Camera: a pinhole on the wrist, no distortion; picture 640 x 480 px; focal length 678.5 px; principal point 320.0 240.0 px. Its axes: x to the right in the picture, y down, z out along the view. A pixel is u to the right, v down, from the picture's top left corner.
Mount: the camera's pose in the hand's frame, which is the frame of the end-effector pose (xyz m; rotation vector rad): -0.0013 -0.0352 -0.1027 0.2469 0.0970 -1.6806
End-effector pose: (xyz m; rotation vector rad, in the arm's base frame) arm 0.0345 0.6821 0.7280 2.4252 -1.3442 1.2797
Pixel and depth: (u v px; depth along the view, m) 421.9 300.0 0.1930
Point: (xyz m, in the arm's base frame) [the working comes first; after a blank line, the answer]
In the camera's frame: 0.0290 0.0171 0.1930

0.1600 0.7166 0.7023
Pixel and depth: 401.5 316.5 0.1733
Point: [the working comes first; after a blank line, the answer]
In the camera's frame: 0.0208 0.0195 0.1733

0.1421 0.7134 0.7137
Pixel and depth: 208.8 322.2 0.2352
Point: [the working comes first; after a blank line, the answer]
In the camera's frame: -0.0385 0.0285 0.2352

0.1586 0.6488 0.6590
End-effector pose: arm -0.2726 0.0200 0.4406 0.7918 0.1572 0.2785
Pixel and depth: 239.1 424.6 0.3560
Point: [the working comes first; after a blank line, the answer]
In the camera's frame: -0.0424 0.0969 0.3560

-0.1359 -0.1917 0.5615
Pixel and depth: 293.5 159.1 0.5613
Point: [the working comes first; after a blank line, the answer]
In the camera's frame: -0.0219 -0.0669 0.5613

-0.2608 -0.3997 0.6641
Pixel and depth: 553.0 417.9 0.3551
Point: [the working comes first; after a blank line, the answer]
In the camera's frame: 0.1219 0.0931 0.3551

-0.1353 -0.2791 0.4222
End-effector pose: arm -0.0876 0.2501 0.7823 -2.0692 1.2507 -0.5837
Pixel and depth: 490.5 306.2 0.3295
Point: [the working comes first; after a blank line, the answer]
In the camera's frame: 0.0828 0.0321 0.3295

0.1534 0.3853 0.7762
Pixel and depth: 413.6 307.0 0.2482
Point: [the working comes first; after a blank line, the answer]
In the camera's frame: 0.0342 0.0245 0.2482

0.0714 0.3373 0.7778
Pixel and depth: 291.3 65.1 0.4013
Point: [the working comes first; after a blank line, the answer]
In the camera's frame: -0.0170 -0.1034 0.4013

0.0876 0.4924 0.6432
